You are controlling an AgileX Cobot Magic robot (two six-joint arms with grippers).
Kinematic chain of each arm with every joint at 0, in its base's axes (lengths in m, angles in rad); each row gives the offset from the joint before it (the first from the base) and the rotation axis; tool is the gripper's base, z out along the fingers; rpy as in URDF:
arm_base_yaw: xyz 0 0 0.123 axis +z
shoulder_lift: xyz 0 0 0 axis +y
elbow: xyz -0.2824 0 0.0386 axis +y
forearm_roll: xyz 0.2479 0 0.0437 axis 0.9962 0 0.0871
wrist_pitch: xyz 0 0 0 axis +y
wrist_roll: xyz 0.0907 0 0.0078 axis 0.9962 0 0.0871
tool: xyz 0 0 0 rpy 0 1.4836 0
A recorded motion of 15 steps. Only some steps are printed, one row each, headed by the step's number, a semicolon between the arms.
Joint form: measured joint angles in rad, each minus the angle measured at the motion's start. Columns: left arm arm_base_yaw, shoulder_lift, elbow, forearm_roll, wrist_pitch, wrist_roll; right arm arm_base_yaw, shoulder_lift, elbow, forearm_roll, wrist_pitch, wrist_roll.
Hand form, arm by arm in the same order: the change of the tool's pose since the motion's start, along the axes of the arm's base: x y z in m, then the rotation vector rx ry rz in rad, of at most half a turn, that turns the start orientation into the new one. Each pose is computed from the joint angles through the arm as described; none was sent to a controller.
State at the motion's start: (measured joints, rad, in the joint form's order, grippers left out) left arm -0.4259 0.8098 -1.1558 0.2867 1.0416 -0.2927; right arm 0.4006 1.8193 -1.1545 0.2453 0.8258 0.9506
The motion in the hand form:
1: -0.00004 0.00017 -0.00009 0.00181 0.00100 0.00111; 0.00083 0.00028 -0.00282 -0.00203 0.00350 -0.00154
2: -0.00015 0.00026 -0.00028 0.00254 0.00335 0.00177; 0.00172 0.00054 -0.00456 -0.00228 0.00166 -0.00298
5: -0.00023 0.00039 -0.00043 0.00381 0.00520 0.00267; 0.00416 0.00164 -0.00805 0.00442 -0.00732 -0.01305
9: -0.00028 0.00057 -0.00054 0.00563 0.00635 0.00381; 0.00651 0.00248 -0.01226 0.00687 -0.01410 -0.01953
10: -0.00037 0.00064 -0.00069 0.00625 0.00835 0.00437; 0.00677 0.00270 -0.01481 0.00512 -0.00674 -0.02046
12: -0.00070 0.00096 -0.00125 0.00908 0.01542 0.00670; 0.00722 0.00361 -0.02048 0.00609 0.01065 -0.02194
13: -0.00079 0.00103 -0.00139 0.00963 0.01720 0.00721; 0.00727 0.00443 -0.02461 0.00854 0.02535 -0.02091
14: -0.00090 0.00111 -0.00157 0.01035 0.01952 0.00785; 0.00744 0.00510 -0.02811 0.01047 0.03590 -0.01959
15: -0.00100 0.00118 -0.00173 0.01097 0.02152 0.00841; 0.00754 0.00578 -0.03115 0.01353 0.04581 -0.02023
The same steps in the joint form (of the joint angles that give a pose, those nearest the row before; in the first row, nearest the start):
1: -0.0001 0.0000 0.0000 0.0017 0.0018 -0.0001; 0.0000 0.0083 0.0000 0.0000 -0.0046 0.0006
2: 0.0000 0.0000 0.0000 0.0016 0.0043 0.0000; 0.0000 0.0136 0.0000 0.0000 -0.0117 0.0006
5: 0.0000 0.0000 0.0000 0.0023 0.0066 0.0000; 0.0000 0.0248 0.0000 0.0067 -0.0348 0.0023
9: 0.0000 0.0000 0.0000 0.0039 0.0084 0.0000; 0.0000 0.0378 0.0000 0.0097 -0.0557 0.0028
10: 0.0000 0.0000 0.0000 0.0039 0.0106 0.0000; 0.0000 0.0451 0.0000 0.0114 -0.0555 0.0028
12: 0.0001 0.0000 0.0000 0.0045 0.0185 0.0001; 0.0000 0.0616 0.0000 0.0222 -0.0555 -0.0024
13: 0.0001 0.0000 0.0000 0.0045 0.0205 0.0001; 0.0000 0.0737 0.0000 0.0337 -0.0536 -0.0101
14: 0.0000 0.0000 0.0000 0.0045 0.0230 0.0000; 0.0000 0.0839 0.0000 0.0426 -0.0536 -0.0172
15: -0.0001 0.0000 0.0000 0.0046 0.0252 -0.0001; 0.0000 0.0929 0.0000 0.0523 -0.0536 -0.0227

